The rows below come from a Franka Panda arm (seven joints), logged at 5 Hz.
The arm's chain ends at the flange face. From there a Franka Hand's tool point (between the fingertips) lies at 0.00 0.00 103.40 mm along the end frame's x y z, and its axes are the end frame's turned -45 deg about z.
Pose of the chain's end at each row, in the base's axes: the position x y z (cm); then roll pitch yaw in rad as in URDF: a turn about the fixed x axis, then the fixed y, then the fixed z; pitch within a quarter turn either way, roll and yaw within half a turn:
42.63 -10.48 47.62 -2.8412 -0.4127 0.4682
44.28 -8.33 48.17 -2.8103 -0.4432 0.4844
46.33 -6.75 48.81 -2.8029 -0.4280 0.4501
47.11 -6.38 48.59 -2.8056 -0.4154 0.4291
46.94 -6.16 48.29 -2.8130 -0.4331 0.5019
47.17 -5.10 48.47 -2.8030 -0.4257 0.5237
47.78 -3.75 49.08 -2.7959 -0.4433 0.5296
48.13 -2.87 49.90 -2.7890 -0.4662 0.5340
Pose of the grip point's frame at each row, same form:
44.78 -5.96 38.57 3.0369 -0.4953 1.3434
46.42 -3.40 39.34 3.0303 -0.5364 1.3757
48.48 -1.90 39.94 3.0489 -0.5320 1.3350
49.27 -1.64 39.66 3.0584 -0.5221 1.3082
48.94 -1.26 39.41 3.0376 -0.5281 1.3883
48.94 -0.11 39.59 3.0509 -0.5304 1.4076
49.61 1.38 40.29 3.0398 -0.5465 1.4222
50.07 2.42 41.23 3.0232 -0.5657 1.4384

